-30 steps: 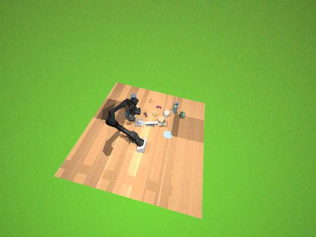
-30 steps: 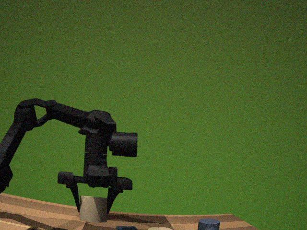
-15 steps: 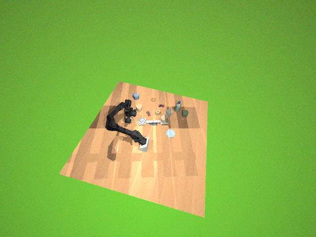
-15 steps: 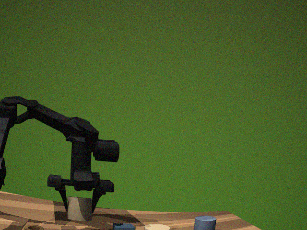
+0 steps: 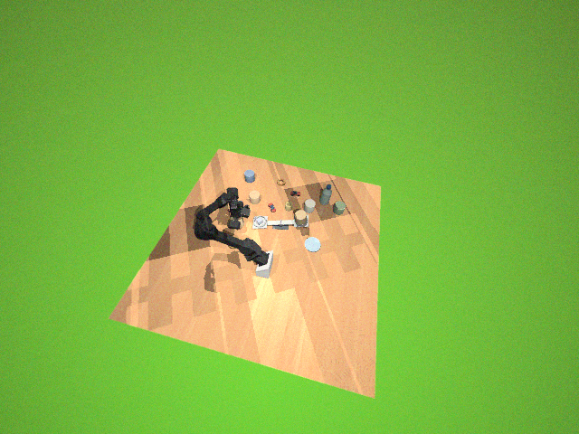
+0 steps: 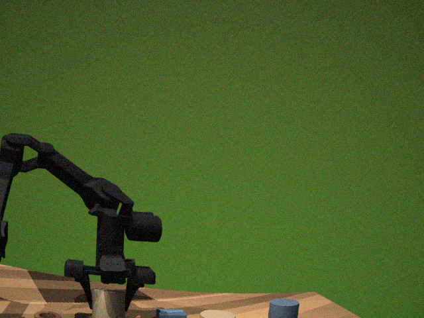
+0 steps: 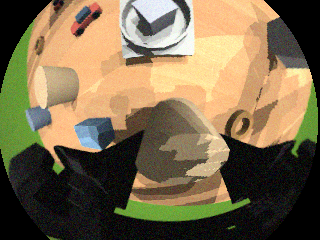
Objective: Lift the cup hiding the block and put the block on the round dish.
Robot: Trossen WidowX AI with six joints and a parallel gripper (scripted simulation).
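The grey block lies 13 cm to the right of my gripper tip and 4 cm ahead of it. From my gripper tip the other things lie so: blue block: 14 cm ahead, 3 cm to the left, 2 cm below; grey balance: 26 cm to the right, 5 cm ahead; tan holed cylinder: 29 cm to the right, 20 cm ahead, 2 cm below.
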